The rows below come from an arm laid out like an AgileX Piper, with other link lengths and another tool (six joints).
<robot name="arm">
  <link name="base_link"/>
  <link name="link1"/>
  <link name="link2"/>
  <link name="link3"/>
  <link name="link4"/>
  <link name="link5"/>
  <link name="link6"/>
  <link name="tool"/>
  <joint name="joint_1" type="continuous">
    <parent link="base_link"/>
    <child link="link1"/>
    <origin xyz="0 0 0.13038" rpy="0 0 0"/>
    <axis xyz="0 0 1"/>
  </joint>
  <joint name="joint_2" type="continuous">
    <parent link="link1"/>
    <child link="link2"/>
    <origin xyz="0 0 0" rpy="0 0 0"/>
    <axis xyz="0 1 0"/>
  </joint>
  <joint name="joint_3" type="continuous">
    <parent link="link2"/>
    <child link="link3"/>
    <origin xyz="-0.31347 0 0.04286" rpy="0 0 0"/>
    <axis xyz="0 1 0"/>
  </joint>
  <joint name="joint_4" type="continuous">
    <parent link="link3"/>
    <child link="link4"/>
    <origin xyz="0.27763 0 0.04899" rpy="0 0 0"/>
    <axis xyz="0.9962 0 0.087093"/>
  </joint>
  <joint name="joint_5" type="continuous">
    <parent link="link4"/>
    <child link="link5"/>
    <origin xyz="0 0 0" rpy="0 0 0"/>
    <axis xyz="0 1 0"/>
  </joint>
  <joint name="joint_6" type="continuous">
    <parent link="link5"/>
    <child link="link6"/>
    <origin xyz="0.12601 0 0.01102" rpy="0 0 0"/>
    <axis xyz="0.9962 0 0.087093"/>
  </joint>
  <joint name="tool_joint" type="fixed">
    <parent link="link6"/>
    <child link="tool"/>
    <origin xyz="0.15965 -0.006 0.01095" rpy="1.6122 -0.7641 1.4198"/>
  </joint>
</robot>
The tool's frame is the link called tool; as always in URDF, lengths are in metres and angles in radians. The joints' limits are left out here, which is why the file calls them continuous.
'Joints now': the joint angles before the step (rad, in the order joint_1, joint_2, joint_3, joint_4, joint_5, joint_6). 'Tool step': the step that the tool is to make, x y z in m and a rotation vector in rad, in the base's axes. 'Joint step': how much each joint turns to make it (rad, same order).
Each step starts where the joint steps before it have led.
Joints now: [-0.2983, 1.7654, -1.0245, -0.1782, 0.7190, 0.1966]
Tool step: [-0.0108, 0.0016, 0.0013, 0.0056, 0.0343, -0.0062]
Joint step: [0.0000, -0.0074, -0.0012, 0.0000, 0.0438, 0.0000]
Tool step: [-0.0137, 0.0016, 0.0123, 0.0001, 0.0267, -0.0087]
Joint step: [0.0001, -0.0385, -0.0002, -0.0012, 0.0653, 0.0001]
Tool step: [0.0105, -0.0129, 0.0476, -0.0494, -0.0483, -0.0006]
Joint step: [0.0000, -0.0688, -0.0800, -0.0282, 0.0898, 0.0000]
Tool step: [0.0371, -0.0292, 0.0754, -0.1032, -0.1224, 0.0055]
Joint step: [-0.0016, -0.0377, -0.1768, -0.0602, 0.0687, -0.0017]
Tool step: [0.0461, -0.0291, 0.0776, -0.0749, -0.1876, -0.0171]
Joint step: [-0.0240, 0.0012, -0.1880, -0.0143, -0.0155, -0.0006]
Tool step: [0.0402, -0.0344, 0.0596, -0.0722, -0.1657, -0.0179]
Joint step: [-0.0384, 0.0436, -0.1557, -0.0122, -0.0712, -0.0001]
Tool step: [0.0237, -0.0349, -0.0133, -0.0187, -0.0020, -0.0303]
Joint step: [-0.0395, 0.1137, -0.0914, -0.0160, -0.0326, -0.0002]
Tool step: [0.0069, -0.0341, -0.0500, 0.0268, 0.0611, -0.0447]
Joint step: [-0.0493, 0.1225, -0.0410, -0.0011, -0.0154, 0.0002]
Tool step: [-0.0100, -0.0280, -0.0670, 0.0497, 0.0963, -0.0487]
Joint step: [-0.0492, 0.1171, -0.0072, 0.0000, -0.0016, 0.0000]
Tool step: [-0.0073, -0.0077, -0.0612, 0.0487, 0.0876, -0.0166]
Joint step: [-0.0171, 0.1017, -0.0003, -0.0002, -0.0012, 0.0000]
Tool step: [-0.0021, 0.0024, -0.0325, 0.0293, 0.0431, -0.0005]
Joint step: [0.0001, 0.0539, -0.0001, 0.0041, -0.0019, 0.0001]
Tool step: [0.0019, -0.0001, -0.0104, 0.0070, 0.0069, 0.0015]
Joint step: [0.0000, 0.0217, -0.0054, 0.0021, -0.0073, -0.0001]
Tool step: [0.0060, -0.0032, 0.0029, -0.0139, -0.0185, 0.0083]
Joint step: [-0.0001, 0.0014, -0.0027, -0.0054, -0.0227, -0.0001]
